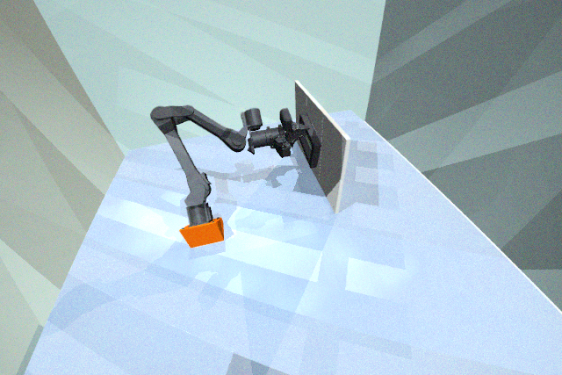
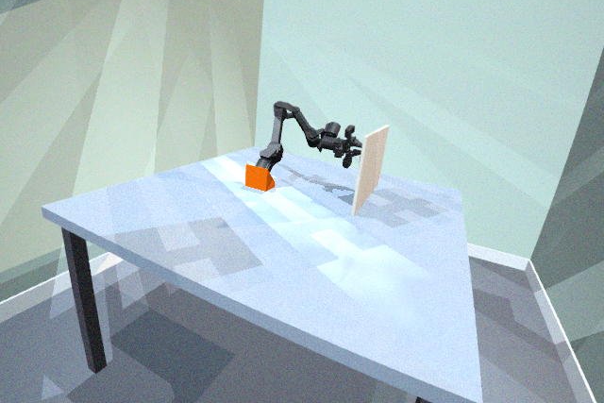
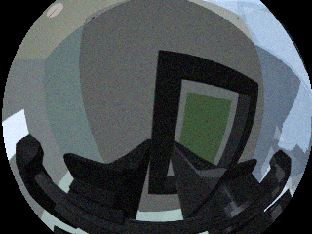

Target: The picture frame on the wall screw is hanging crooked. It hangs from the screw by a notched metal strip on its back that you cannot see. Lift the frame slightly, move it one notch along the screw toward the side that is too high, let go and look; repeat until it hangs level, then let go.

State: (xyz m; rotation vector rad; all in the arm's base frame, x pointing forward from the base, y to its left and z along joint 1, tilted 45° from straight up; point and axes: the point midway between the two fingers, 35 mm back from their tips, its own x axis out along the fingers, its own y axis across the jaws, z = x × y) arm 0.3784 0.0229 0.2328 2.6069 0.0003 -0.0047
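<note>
My gripper tip is 50 mm above the picture frame, 10 mm to the right of it and 10 mm short of it. Round my gripper tip: wall board: 60 mm below, 20 mm ahead, 10 mm to the left.
</note>
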